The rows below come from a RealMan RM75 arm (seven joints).
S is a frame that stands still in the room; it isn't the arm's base.
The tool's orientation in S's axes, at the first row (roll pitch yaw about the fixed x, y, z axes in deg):
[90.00, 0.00, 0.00]
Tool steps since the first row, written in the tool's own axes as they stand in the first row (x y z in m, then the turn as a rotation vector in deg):
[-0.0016, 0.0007, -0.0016, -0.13, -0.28, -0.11]
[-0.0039, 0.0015, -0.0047, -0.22, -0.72, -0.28]
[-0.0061, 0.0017, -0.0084, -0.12, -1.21, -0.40]
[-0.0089, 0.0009, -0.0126, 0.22, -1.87, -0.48]
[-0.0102, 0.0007, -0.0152, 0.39, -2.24, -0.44]
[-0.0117, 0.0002, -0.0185, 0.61, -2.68, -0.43]
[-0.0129, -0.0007, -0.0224, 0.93, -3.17, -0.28]
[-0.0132, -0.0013, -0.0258, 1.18, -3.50, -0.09]
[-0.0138, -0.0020, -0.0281, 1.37, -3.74, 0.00]
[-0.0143, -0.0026, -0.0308, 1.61, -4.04, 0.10]
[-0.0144, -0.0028, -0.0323, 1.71, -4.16, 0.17]
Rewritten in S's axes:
[-0.0016, 0.0016, 0.0007, -0.13, 0.11, -0.28]
[-0.0039, 0.0047, 0.0015, -0.22, 0.28, -0.72]
[-0.0061, 0.0084, 0.0017, -0.12, 0.40, -1.21]
[-0.0089, 0.0126, 0.0009, 0.22, 0.48, -1.87]
[-0.0102, 0.0152, 0.0007, 0.39, 0.44, -2.24]
[-0.0117, 0.0185, 0.0002, 0.61, 0.43, -2.68]
[-0.0129, 0.0224, -0.0007, 0.93, 0.28, -3.17]
[-0.0132, 0.0258, -0.0013, 1.18, 0.09, -3.50]
[-0.0138, 0.0281, -0.0020, 1.37, 0.00, -3.74]
[-0.0143, 0.0308, -0.0026, 1.61, -0.10, -4.04]
[-0.0144, 0.0323, -0.0028, 1.71, -0.17, -4.16]

